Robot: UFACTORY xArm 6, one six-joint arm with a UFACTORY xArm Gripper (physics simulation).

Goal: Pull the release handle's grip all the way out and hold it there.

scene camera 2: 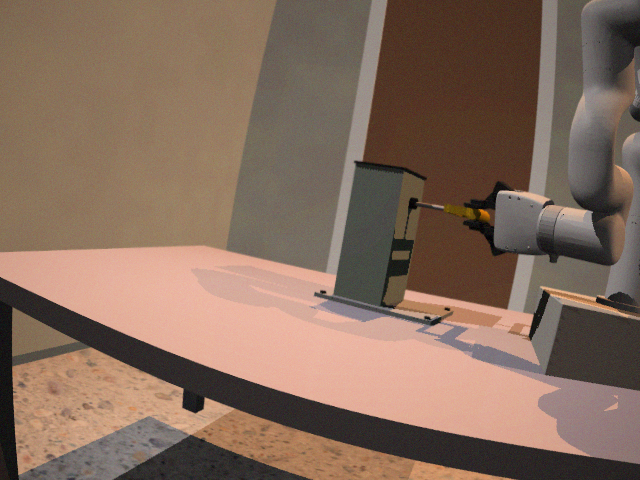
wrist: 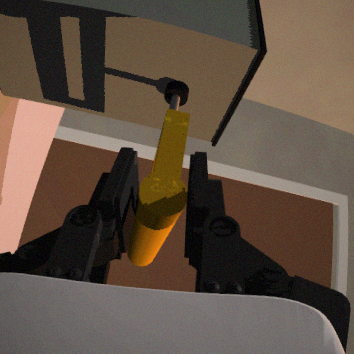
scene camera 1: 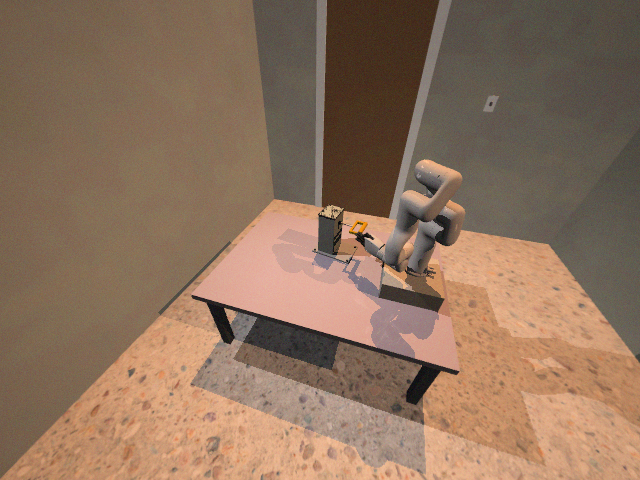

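The release handle's yellow grip (scene camera 1: 358, 227) (scene camera 2: 467, 211) (wrist: 160, 205) is a frame on a thin metal rod (scene camera 2: 430, 205) (wrist: 174, 102). The rod comes out of a dark collar (scene camera 2: 413, 203) (wrist: 176, 93) high on the face of an upright grey-green box (scene camera 1: 329, 232) (scene camera 2: 368, 235) (wrist: 200, 45). A stretch of bare rod shows between collar and grip. My gripper (scene camera 1: 361, 235) (scene camera 2: 476, 213) (wrist: 163, 174) is shut on the grip's outer bar, with a finger on each side of it. The wrist view shows the bar between the finger pads; the exact contact is hard to see.
The box stands on a thin base frame (scene camera 1: 330, 256) (scene camera 2: 361, 304) with small bolts, on the pink table (scene camera 1: 289, 294) (scene camera 2: 232, 330). The arm's grey mounting block (scene camera 1: 410, 298) (scene camera 2: 584, 346) is to the right. A brown door (scene camera 1: 377, 103) (scene camera 2: 454, 103) is behind.
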